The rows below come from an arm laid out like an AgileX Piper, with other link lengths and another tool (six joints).
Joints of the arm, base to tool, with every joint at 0 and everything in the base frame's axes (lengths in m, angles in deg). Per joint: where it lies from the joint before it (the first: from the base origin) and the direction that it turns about. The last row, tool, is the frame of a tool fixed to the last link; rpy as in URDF.
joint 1: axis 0 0 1 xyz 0 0 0.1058
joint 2: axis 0 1 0 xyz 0 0 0
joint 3: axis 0 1 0 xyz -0.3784 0 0.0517
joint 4: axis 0.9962 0 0.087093 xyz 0.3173 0 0.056
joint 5: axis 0 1 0 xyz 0 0 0
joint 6: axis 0.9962 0 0.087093 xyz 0.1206 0 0.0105
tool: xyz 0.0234 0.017 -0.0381 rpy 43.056 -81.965 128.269
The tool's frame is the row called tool.
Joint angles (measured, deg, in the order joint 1, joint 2, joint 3, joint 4, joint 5, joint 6), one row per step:
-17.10, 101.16, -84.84, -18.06, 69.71, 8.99
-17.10, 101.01, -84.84, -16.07, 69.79, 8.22
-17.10, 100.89, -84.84, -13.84, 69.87, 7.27
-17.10, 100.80, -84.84, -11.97, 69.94, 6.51
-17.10, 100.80, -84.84, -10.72, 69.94, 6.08
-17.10, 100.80, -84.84, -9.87, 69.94, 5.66
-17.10, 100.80, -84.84, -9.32, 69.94, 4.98
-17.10, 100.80, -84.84, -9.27, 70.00, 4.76
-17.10, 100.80, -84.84, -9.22, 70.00, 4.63
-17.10, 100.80, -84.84, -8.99, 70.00, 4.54
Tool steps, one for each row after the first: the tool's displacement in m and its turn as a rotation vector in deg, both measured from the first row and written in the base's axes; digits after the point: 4 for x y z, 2 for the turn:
0.0003, 0.0047, 0.0005, 1.78, -0.40, 0.32
0.0008, 0.0098, 0.0009, 3.78, -0.82, 0.78
0.0013, 0.0141, 0.0013, 5.45, -1.19, 1.14
0.0020, 0.0169, 0.0012, 6.58, -1.46, 1.32
0.0024, 0.0188, 0.0011, 7.33, -1.61, 1.56
0.0024, 0.0198, 0.0011, 7.78, -1.60, 2.12
0.0022, 0.0198, 0.0012, 7.83, -1.51, 2.30
0.0022, 0.0199, 0.0012, 7.86, -1.49, 2.42
0.0023, 0.0204, 0.0012, 8.07, -1.54, 2.47

